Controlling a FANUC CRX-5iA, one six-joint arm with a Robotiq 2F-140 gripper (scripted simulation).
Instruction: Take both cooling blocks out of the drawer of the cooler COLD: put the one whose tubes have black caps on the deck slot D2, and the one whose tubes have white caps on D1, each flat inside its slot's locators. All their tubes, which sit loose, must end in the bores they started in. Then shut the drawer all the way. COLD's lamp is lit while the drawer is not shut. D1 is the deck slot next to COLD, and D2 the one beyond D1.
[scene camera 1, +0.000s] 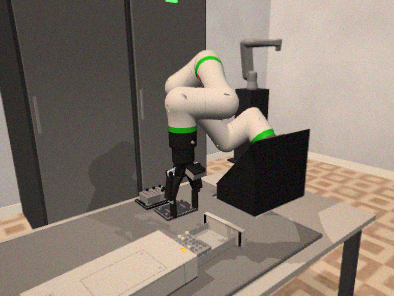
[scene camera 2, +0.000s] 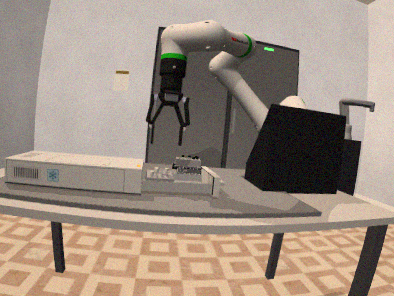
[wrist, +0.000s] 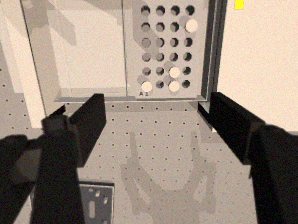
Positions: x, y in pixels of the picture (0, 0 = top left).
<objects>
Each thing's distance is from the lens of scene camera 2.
my gripper (scene camera 2: 165, 144): 0.85 m
cooler (scene camera 2: 35, 168): 0.79 m
</objects>
